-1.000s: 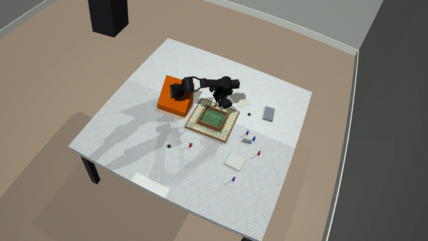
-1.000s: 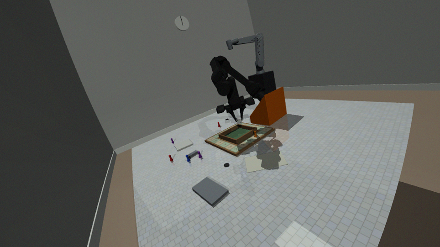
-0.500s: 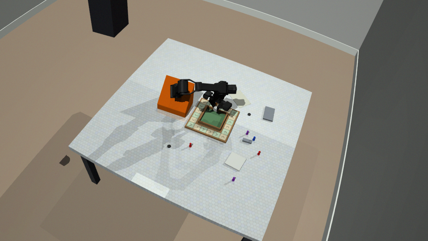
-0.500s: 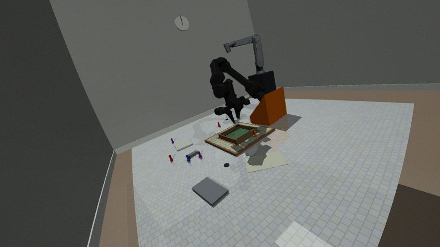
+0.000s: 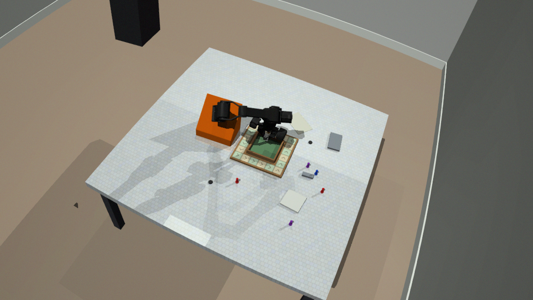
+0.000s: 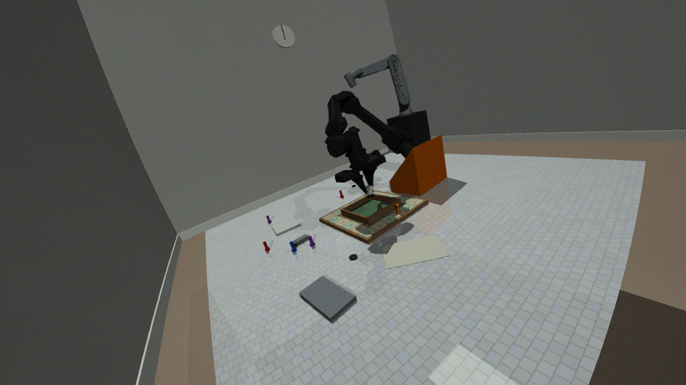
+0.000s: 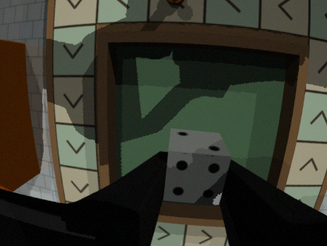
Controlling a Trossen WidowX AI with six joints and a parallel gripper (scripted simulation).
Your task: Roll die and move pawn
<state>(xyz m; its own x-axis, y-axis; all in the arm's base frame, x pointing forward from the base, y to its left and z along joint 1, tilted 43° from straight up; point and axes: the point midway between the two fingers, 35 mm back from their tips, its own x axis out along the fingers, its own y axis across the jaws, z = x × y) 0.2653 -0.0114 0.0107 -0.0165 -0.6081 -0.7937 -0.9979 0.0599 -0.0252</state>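
My gripper tip is now 20 mm past the orange pawn, 110 mm to the right of it and 60 mm above it. Also, from my gripper tip: green dice tray 10 mm ahead, 10 mm to the right, 80 mm below; then die right at my gripper tip; then small grey block 270 mm ahead, 80 mm to the right, 80 mm below.
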